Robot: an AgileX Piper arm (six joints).
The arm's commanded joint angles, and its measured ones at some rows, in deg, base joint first. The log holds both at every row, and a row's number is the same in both.
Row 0, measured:
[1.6, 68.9, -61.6, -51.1, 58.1, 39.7]
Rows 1 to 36, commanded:
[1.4, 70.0, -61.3, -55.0, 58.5, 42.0]
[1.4, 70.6, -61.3, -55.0, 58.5, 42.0]
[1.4, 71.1, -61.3, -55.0, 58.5, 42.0]
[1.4, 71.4, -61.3, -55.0, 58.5, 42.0]
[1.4, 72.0, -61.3, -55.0, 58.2, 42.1]
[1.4, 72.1, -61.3, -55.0, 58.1, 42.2]
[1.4, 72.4, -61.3, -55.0, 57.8, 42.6]
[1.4, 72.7, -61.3, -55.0, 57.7, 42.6]
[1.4, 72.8, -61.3, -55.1, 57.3, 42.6]
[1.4, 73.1, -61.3, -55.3, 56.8, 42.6]
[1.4, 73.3, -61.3, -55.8, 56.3, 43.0]
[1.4, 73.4, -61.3, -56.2, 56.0, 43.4]
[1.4, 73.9, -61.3, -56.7, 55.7, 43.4]
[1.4, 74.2, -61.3, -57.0, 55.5, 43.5]
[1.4, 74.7, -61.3, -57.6, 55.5, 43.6]
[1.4, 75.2, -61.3, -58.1, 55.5, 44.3]
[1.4, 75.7, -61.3, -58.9, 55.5, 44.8]
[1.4, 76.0, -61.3, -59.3, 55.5, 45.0]
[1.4, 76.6, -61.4, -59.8, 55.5, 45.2]
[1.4, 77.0, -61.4, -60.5, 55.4, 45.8]
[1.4, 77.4, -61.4, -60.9, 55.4, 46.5]
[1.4, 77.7, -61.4, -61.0, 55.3, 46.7]
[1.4, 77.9, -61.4, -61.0, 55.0, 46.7]
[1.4, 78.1, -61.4, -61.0, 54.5, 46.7]
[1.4, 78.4, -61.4, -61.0, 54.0, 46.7]
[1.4, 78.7, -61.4, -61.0, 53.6, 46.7]
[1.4, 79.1, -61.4, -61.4, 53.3, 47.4]
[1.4, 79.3, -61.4, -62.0, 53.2, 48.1]
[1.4, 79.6, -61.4, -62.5, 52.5, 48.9]
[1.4, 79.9, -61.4, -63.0, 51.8, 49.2]
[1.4, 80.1, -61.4, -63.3, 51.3, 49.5]
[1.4, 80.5, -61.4, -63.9, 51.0, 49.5]
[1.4, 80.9, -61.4, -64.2, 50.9, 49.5]
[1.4, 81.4, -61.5, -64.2, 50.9, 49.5]
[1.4, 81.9, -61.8, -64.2, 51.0, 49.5]
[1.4, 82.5, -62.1, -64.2, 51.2, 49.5]
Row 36, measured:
[1.6, 80.6, -61.6, -62.9, 51.6, 48.9]
